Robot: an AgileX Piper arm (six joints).
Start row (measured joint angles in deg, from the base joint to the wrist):
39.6 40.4 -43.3 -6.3 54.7 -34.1
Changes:
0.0 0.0 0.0 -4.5 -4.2 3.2
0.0 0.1 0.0 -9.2 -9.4 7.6
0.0 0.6 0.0 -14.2 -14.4 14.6
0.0 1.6 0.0 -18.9 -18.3 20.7
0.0 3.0 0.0 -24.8 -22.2 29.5
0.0 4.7 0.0 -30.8 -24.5 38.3
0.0 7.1 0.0 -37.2 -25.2 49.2
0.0 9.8 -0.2 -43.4 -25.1 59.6
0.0 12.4 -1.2 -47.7 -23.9 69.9
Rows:
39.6 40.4 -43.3 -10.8 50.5 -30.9
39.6 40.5 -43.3 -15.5 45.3 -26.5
39.6 41.0 -43.3 -20.5 40.3 -19.5
39.6 42.0 -43.3 -25.2 36.4 -13.4
39.6 43.4 -43.3 -31.1 32.5 -4.6
39.6 45.1 -43.3 -37.1 30.2 4.2
39.6 47.5 -43.3 -43.5 29.5 15.1
39.6 50.2 -43.5 -49.7 29.6 25.5
39.6 52.8 -44.5 -54.0 30.8 35.8

